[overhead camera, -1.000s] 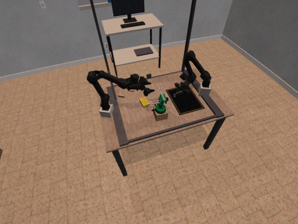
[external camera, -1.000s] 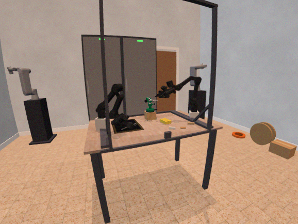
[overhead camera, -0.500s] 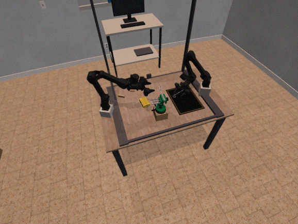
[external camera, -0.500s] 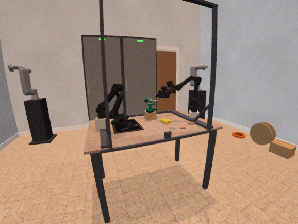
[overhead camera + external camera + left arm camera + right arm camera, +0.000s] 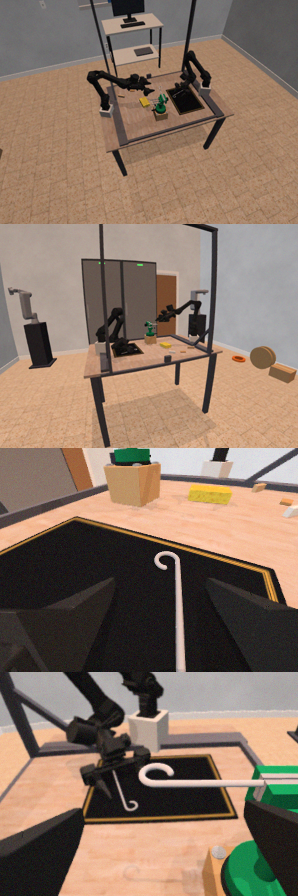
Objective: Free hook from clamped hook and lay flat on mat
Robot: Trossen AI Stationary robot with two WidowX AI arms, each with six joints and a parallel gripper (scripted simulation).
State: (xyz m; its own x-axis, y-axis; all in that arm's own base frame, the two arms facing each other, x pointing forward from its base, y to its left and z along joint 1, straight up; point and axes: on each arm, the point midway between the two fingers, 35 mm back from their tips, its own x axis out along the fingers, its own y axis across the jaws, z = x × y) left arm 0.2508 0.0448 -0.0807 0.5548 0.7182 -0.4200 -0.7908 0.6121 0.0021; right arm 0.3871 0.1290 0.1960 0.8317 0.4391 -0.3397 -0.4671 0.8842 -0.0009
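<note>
My left gripper is now 8 cm short of the black mat, 2 cm to the right of it and 3 cm above it. Round my left hand: white piece (17 cm behind, 36 cm to the right, 2 cm below); wooden block (22 cm ahead, 28 cm to the right, 1 cm above).
</note>
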